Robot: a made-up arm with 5 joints. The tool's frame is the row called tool.
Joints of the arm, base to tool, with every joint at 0 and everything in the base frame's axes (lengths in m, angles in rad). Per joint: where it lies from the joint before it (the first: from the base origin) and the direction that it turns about. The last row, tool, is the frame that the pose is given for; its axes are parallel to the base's.
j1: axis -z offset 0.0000 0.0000 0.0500
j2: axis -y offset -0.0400 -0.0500 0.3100
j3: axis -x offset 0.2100 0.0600 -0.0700
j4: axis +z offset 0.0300 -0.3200 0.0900
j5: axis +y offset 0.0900 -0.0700 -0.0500
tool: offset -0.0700 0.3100 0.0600
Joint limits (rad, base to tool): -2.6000..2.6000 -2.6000..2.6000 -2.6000..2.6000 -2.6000..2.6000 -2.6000..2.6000
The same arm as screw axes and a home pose.
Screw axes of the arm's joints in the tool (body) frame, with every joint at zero. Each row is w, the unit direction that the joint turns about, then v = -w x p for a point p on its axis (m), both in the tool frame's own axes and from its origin. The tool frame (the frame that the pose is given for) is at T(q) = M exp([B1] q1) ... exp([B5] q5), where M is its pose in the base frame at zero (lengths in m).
B1 = (0, 0, -1, -0.07, -0.22, 0)
B2 = (0, -1, 0, -0.03, 0, 0.26)
B3 = (-1, 0, 0, 0, 0.1, 0.08)
B4 = (0, 0, 1, -0.24, 0.02, 0)
B5 = (0, 1, 0, 0.06, 0, 0.07)
M =
1 0 0 0.22
0 1 0 -0.07
0 0 1 0.39
0 0 0 1
Joint limits (rad, base to tool): -2.6..2.6 -2.6..2.6 -2.6..2.6 -2.6..2.6 -2.6..2.6

